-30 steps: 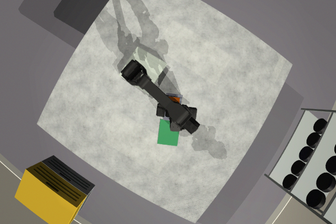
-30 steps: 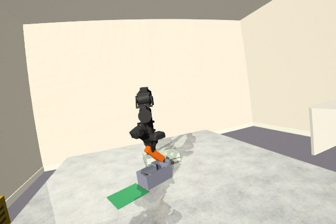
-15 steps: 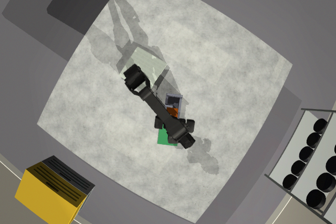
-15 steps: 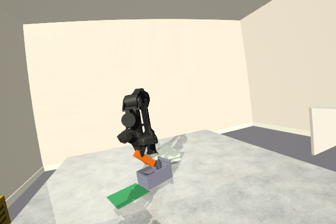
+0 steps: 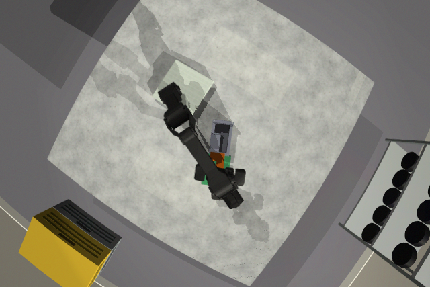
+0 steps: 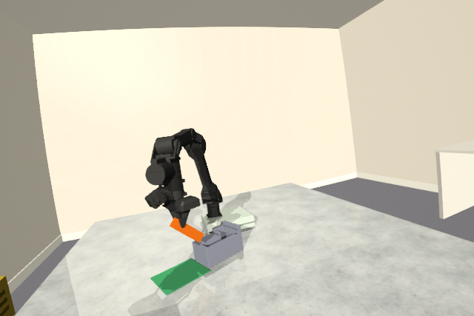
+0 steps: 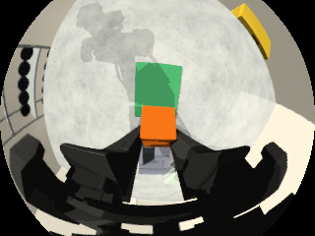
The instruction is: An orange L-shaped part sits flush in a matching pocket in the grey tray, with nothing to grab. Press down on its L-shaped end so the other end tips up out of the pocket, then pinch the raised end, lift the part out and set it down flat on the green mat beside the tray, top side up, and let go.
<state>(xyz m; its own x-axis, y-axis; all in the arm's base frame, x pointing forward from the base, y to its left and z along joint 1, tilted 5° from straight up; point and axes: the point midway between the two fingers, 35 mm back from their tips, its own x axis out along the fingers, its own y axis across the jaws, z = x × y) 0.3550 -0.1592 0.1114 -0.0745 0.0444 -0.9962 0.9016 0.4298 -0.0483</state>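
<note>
Now: gripper tip 20 mm to the left of the green mat and 170 mm above it. Round my gripper tip: orange L-shaped part 30 mm behind, 20 mm to the left, 30 mm below.
</note>
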